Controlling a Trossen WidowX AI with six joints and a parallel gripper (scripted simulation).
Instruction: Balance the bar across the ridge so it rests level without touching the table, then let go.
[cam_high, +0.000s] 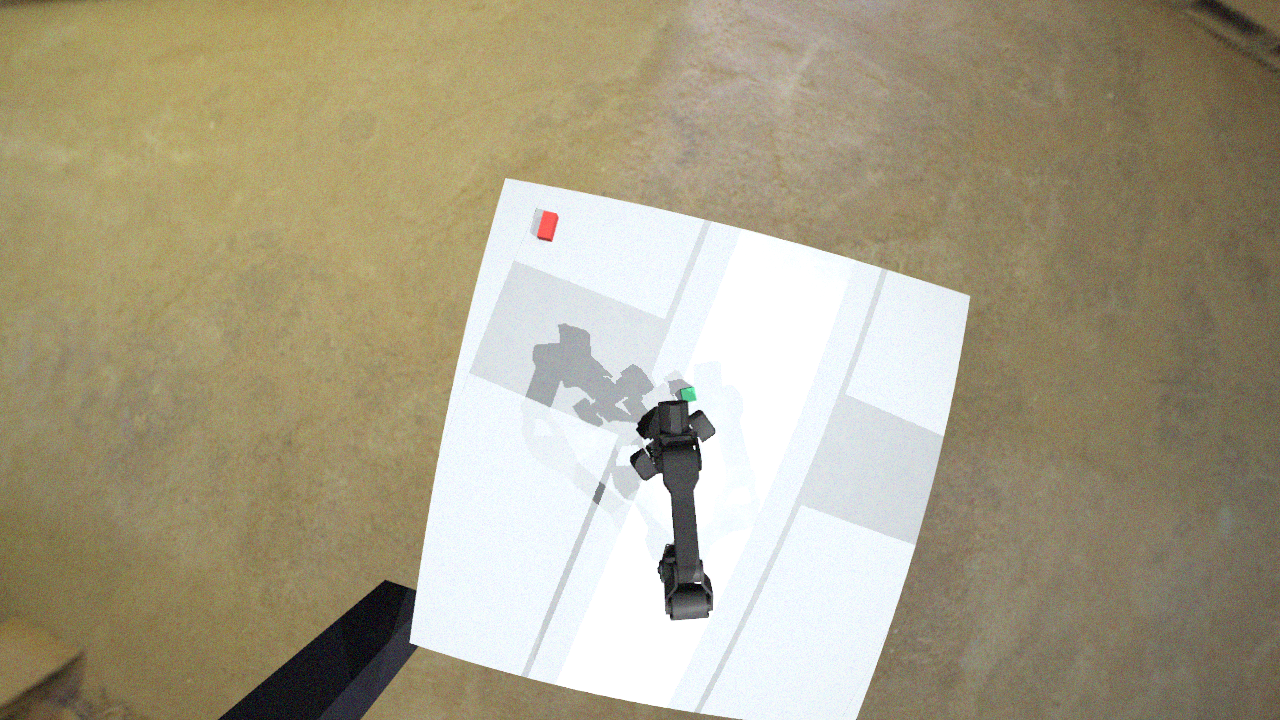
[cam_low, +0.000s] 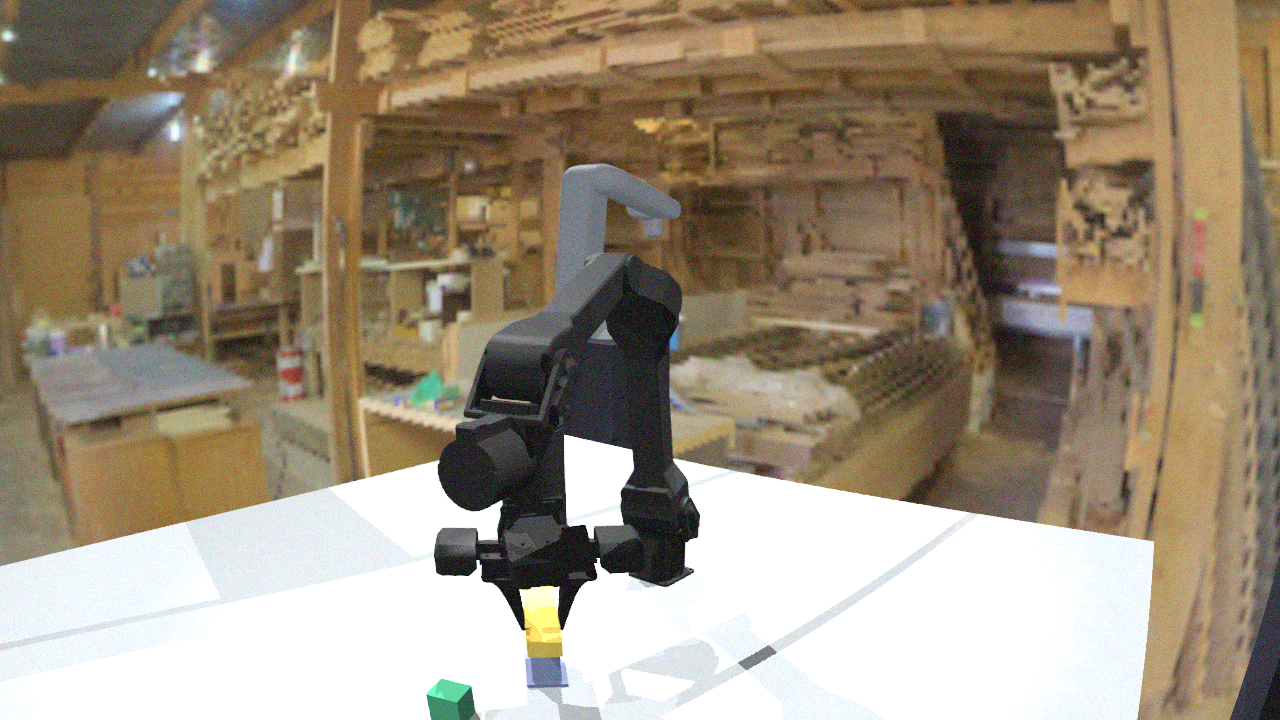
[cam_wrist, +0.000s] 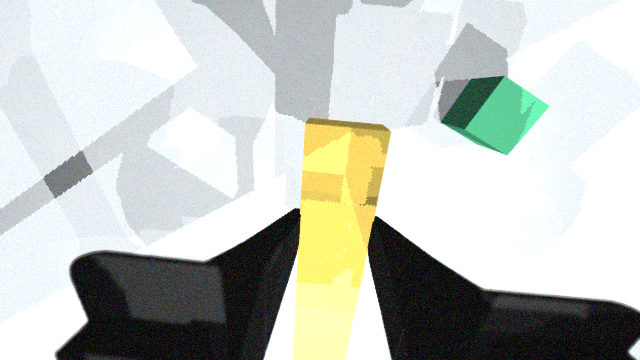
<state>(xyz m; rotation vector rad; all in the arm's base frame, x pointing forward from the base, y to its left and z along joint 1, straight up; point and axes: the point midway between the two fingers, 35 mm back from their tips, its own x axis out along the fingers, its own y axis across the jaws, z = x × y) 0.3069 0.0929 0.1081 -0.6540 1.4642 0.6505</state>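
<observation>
Right now the yellow bar is 2 cm to the right of my gripper tip and 2 cm behind it. Also, from my gripper tip: green cube 11 cm ahead, 6 cm below, 2 cm to the right; then red block 43 cm ahead, 41 cm to the left, 6 cm below.
</observation>
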